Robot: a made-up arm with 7 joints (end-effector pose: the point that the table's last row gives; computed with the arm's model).
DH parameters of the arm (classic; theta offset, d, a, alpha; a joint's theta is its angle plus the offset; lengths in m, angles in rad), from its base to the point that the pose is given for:
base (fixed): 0.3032 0 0.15 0
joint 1: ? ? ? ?
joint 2: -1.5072 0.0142 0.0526 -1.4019
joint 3: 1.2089 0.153 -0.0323 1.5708
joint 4: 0 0.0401 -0.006 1.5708
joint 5: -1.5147 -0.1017 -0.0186 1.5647
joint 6: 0 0.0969 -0.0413 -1.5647
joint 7: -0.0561 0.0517 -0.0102 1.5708
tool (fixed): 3.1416 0.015 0 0
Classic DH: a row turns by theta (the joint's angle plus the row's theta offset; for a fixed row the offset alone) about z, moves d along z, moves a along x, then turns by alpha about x.
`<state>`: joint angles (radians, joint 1 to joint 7).
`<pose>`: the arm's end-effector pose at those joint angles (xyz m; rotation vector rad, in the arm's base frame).
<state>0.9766 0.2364 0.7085 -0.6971 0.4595 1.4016 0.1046</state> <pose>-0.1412 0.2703 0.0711 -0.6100 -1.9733 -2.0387</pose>
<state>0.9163 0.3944 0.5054 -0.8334 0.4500 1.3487 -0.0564</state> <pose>-0.1197 0.2933 0.1365 -0.4211 -1.5827 -2.2866</pose>
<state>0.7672 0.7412 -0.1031 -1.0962 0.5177 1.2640 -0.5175</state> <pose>-0.0318 0.3223 0.2468 0.4085 -0.7879 -2.9816</pose>
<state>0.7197 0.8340 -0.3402 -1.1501 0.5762 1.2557 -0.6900</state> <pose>0.0024 0.3265 0.2685 -0.7408 0.5523 2.7913</pose>
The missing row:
joint 1: 1.448 0.1182 -0.0125 1.9273
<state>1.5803 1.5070 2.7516 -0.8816 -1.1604 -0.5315 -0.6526</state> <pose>0.1976 0.0576 0.3279 0.4984 1.4429 -0.6960</pose>
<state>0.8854 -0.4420 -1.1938 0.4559 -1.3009 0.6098 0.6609</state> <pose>0.0775 0.2882 -0.0495 0.1386 1.1267 1.1065</pose>
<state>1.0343 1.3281 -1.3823 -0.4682 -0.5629 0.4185 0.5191</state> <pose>0.2456 0.2952 0.2536 0.8247 0.8255 1.0016</pose>
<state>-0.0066 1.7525 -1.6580 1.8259 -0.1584 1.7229 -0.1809</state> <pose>0.1998 -0.0987 0.0710 1.4323 -2.3534 -0.5646</pose>
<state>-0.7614 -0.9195 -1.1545 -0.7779 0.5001 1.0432 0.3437</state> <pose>0.2822 0.1956 -0.1553 -1.0002 0.8440 1.0436</pose>
